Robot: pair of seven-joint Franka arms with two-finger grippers.
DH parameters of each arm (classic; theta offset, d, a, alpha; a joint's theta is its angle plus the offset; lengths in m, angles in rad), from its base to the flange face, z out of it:
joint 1: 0 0.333 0 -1.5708
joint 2: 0 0 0 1.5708
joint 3: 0 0.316 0.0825 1.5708
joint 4: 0 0 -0.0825 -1.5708
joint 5: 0 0.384 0 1.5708
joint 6: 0 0 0.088 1.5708
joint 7: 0 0.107 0 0
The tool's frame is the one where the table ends.
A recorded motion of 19 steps. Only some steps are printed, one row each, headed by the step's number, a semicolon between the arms.
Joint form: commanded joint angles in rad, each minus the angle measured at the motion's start. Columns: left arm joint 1, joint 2, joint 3, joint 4, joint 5, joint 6, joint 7; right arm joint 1, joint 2, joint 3, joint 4, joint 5, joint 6, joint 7.
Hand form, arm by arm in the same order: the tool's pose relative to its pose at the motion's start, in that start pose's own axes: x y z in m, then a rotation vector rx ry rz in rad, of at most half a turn. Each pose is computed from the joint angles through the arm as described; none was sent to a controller.
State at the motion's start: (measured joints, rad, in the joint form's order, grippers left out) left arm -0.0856 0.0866 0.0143 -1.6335 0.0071 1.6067 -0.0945; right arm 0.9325 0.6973 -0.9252 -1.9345 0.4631 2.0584 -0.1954
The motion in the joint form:
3: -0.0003 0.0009 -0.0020 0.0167 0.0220 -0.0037 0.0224; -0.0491 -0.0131 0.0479 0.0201 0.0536 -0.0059 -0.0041
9: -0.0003 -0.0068 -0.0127 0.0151 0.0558 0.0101 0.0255; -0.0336 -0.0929 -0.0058 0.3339 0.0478 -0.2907 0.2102
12: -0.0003 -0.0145 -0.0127 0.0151 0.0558 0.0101 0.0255; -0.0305 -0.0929 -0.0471 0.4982 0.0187 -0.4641 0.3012
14: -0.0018 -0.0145 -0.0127 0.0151 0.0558 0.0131 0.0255; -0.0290 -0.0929 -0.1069 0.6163 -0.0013 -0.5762 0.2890
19: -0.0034 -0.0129 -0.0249 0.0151 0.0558 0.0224 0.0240; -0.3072 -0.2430 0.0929 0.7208 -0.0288 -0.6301 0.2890
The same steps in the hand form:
3: 0.0005 -0.0010 -0.0071 0.0210 0.0139 0.0252; 0.0055 -0.0039 0.0005 0.0787 0.0036 0.0153
9: -0.0005 0.0014 -0.0120 0.0531 0.0369 0.0400; 0.0154 -0.0406 -0.1619 0.1792 0.0637 0.1047
12: -0.0027 0.0011 -0.0162 0.0524 0.0446 0.0397; 0.0041 -0.0467 -0.2278 0.1536 0.0509 0.1476
14: -0.0025 0.0020 -0.0165 0.0523 0.0476 0.0413; -0.0094 -0.0347 -0.2796 0.1220 0.0725 0.1361
19: -0.0019 0.0099 -0.0166 0.0518 0.0558 0.0539; -0.0249 0.0627 -0.3418 0.2844 0.1281 0.1705

